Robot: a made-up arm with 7 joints. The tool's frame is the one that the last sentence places.
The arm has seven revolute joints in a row. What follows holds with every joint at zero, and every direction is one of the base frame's. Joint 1 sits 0.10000 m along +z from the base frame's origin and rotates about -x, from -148.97 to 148.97 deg. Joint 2 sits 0.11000 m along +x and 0.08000 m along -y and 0.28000 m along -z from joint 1 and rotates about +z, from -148.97 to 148.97 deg. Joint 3 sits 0.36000 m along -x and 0.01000 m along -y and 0.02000 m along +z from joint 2 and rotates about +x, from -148.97 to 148.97 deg. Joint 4 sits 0.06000 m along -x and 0.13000 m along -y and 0.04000 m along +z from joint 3 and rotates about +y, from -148.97 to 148.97 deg. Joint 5 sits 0.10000 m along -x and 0.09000 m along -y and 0.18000 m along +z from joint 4 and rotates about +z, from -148.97 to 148.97 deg. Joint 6 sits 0.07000 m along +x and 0.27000 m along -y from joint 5 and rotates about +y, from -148.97 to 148.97 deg. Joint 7 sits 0.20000 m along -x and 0.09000 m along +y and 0.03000 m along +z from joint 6 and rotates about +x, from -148.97 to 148.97 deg. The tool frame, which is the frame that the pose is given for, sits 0.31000 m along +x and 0.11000 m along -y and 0.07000 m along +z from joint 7; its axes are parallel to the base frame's.
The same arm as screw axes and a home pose.
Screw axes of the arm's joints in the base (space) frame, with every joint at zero. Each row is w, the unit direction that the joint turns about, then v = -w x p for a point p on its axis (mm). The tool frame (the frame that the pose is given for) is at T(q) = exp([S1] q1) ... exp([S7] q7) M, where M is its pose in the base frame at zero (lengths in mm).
S1 = (-1, 0, 0, 0.0, -100.0, 0.0)
S2 = (0, 0, 1, -80.0, -110.0, 0.0)
S3 = (1, 0, 0, 0.0, -160.0, 90.0)
S4 = (0, 1, 0, 120.0, 0.0, -310.0)
S5 = (0, 0, 1, -310.0, 410.0, 0.0)
S6 = (0, 1, 0, -60.0, 0.0, -340.0)
S7 = (1, 0, 0, 0.0, 90.0, 490.0)
M: xyz -230.0 -600.0 160.0 (mm) quaternion w x y z 1 0 0 0
Joint limits (rad, base to tool): -2.6000..2.6000 -2.6000..2.6000 -2.6000..2.6000 -2.6000..2.6000 -2.6000..2.6000 -2.6000..2.6000 -2.6000..2.6000

